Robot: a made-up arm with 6 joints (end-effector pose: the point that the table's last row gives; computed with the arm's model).
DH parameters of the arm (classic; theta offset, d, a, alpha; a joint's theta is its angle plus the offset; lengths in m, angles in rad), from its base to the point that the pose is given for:
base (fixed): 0.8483 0 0.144 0
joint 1: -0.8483 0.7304 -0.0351 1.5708
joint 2: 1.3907 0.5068 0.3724 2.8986
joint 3: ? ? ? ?
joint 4: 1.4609 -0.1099 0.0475 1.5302
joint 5: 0 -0.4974 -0.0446 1.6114
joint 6: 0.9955 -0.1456 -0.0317 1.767
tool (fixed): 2.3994 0.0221 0 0
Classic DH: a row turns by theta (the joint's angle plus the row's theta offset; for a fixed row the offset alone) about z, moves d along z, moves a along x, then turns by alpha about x.
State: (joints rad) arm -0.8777 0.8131 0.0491 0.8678 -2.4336 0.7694
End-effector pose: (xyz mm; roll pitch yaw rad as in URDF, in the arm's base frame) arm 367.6 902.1 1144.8 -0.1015 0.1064 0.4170
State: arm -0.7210 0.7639 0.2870 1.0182 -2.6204 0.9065
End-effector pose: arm 333.6 916.5 1322.3 0.4294 0.1109 0.4461
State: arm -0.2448 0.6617 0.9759 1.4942 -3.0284 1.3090
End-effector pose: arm 443.7 850.9 1504.5 1.7438 0.6449 0.6517
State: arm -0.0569 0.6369 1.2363 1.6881 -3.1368 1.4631
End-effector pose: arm 482.0 882.6 1408.1 2.2516 0.9762 0.9549
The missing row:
joint 3: 1.3959 0.9413 0.1392 -1.5277
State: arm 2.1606 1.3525 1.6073 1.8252 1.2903 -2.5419
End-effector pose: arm -602.5 -240.6 1256.5 -0.7669 -0.3151 -0.2160
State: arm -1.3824 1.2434 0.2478 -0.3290 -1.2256 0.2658
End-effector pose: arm 99.1 581.7 829.6 -1.1795 0.6913 1.1227
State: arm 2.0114 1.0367 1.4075 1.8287 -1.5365 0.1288
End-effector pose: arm -721.4 -301.5 1338.3 -0.0017 0.2704 2.6914
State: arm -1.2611 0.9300 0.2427 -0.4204 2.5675 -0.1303
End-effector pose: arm 112.3 720.6 1134.1 2.4845 0.6052 -2.9998
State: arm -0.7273 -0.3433 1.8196 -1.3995 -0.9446 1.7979
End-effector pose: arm 123.5 -14.4 765.0 -2.1891 0.4463 -1.1668
